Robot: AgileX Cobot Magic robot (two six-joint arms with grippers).
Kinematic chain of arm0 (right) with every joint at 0, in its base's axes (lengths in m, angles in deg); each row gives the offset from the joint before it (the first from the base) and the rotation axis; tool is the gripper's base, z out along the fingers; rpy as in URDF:
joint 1: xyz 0 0 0.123 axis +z
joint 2: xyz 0 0 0 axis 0.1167 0.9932 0
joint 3: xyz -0.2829 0.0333 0.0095 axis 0.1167 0.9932 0
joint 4: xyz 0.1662 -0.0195 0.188 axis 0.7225 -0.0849 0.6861
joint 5: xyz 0 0 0 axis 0.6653 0.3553 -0.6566
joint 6: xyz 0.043 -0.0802 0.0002 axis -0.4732 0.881 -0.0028
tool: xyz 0 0 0 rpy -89.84 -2.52 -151.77
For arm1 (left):
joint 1: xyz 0 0 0.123 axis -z
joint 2: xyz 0 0 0 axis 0.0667 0.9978 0
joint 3: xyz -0.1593 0.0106 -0.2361 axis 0.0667 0.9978 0
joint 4: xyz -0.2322 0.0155 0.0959 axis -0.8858 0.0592 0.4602
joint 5: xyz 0 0 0 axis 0.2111 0.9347 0.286
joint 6: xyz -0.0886 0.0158 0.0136 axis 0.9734 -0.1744 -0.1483
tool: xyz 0 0 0 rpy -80.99 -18.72 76.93
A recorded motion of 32 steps. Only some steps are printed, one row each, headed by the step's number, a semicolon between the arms.
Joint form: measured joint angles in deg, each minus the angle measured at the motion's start. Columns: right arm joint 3, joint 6, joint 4, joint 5, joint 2, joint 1; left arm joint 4, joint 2, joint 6, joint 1, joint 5, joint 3.
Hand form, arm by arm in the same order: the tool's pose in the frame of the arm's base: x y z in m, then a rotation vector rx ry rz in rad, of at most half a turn. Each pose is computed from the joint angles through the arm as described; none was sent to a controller.
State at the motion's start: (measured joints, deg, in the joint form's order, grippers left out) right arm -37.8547 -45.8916 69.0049 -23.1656 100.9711 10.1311; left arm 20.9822 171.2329 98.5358 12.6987 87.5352 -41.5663
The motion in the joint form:
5: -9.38 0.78 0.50 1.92 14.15 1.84; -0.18 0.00 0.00 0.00 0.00 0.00
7: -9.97 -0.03 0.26 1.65 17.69 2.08; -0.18 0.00 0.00 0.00 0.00 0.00
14: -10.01 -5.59 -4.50 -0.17 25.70 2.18; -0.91 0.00 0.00 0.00 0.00 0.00
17: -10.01 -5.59 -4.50 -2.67 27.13 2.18; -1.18 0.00 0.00 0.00 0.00 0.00
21: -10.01 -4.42 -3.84 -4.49 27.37 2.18; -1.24 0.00 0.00 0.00 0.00 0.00
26: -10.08 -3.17 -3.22 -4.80 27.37 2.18; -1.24 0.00 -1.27 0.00 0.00 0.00
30: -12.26 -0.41 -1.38 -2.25 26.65 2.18; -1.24 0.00 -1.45 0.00 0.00 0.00
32: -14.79 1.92 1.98 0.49 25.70 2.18; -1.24 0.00 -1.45 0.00 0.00 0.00
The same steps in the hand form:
5: 0.3978 0.0423 0.2081 -0.2096 2.7577 0.0953; 0.3926 -0.1135 0.4344 0.1204 2.3568 -0.1874
7: 0.4044 0.0443 0.1860 -0.2003 2.8060 0.0946; 0.3926 -0.1135 0.4344 0.1204 2.3568 -0.1874
14: 0.4124 0.0406 0.1293 -0.1428 2.9185 0.0158; 0.3923 -0.1145 0.4344 0.1206 2.3586 -0.2034
17: 0.4163 0.0410 0.1198 -0.1419 2.8999 0.0171; 0.3922 -0.1149 0.4344 0.1206 2.3593 -0.2093
21: 0.4190 0.0419 0.1188 -0.1581 2.8716 0.0268; 0.3922 -0.1150 0.4344 0.1206 2.3594 -0.2106
26: 0.4197 0.0425 0.1192 -0.1779 2.8637 0.0339; 0.3922 -0.1150 0.4344 0.1467 2.3569 -0.1999
30: 0.4238 0.0449 0.1327 -0.2163 2.8542 0.0599; 0.3922 -0.1150 0.4344 0.1504 2.3566 -0.1983
32: 0.4281 0.0491 0.1498 -0.2229 2.8377 0.1195; 0.3922 -0.1150 0.4344 0.1504 2.3566 -0.1983

